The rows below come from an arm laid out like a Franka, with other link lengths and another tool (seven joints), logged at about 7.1 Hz.
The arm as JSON. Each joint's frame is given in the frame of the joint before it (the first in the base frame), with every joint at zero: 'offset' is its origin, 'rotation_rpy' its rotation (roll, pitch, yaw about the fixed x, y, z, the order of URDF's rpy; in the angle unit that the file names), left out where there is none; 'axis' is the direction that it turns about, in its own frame. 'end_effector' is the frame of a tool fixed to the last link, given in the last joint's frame.
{
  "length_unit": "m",
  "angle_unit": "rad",
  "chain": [
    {
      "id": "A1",
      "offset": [
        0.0,
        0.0,
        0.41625
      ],
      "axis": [
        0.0,
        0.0,
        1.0
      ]
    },
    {
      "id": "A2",
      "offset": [
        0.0,
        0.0,
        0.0
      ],
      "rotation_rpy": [
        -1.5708,
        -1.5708,
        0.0
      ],
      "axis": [
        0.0,
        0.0,
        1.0
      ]
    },
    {
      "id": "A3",
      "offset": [
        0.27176,
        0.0,
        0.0
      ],
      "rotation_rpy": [
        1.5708,
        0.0,
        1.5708
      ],
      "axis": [
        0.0,
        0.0,
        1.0
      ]
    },
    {
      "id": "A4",
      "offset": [
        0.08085,
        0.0,
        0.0
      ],
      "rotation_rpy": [
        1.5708,
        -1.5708,
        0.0
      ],
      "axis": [
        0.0,
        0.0,
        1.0
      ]
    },
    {
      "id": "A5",
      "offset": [
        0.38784,
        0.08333,
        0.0
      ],
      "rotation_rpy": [
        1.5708,
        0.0,
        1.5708
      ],
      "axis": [
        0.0,
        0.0,
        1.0
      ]
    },
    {
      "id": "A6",
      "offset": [
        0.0,
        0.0,
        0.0
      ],
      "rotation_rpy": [
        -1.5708,
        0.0,
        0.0
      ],
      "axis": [
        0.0,
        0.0,
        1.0
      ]
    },
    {
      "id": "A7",
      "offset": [
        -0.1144,
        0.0,
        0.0
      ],
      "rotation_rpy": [
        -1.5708,
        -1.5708,
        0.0
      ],
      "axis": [
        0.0,
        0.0,
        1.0
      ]
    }
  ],
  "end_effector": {
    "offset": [
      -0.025,
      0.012,
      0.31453
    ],
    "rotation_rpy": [
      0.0,
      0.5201,
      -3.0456
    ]
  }
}
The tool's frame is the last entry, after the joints.
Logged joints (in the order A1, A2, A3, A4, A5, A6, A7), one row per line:
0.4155 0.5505 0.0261 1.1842 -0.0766 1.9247 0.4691
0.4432 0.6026 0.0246 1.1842 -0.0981 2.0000 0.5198
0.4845 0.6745 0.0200 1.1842 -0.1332 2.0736 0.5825
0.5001 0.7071 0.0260 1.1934 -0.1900 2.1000 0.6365
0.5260 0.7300 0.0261 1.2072 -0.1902 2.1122 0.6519
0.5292 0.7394 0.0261 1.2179 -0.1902 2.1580 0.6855
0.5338 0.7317 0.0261 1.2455 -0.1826 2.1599 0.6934
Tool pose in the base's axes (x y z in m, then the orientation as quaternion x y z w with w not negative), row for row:
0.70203 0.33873 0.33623 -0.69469 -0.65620 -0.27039 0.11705
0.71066 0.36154 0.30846 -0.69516 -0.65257 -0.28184 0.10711
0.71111 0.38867 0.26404 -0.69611 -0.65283 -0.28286 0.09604
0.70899 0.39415 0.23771 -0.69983 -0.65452 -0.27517 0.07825
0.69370 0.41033 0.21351 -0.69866 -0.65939 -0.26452 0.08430
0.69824 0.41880 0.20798 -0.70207 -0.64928 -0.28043 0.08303
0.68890 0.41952 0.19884 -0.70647 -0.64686 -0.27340 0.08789
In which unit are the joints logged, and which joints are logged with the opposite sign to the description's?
The joints are logged in radians. Opposite sign: A4.
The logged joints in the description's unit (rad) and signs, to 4 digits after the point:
0.4155 0.5505 0.0261 -1.1842 -0.0766 1.9247 0.4691
0.4432 0.6026 0.0246 -1.1842 -0.0981 2.0000 0.5198
0.4845 0.6745 0.0200 -1.1842 -0.1332 2.0736 0.5825
0.5001 0.7071 0.0260 -1.1934 -0.1900 2.1000 0.6365
0.5260 0.7300 0.0261 -1.2072 -0.1902 2.1122 0.6519
0.5292 0.7394 0.0261 -1.2179 -0.1902 2.1580 0.6855
0.5338 0.7317 0.0261 -1.2455 -0.1826 2.1599 0.6934

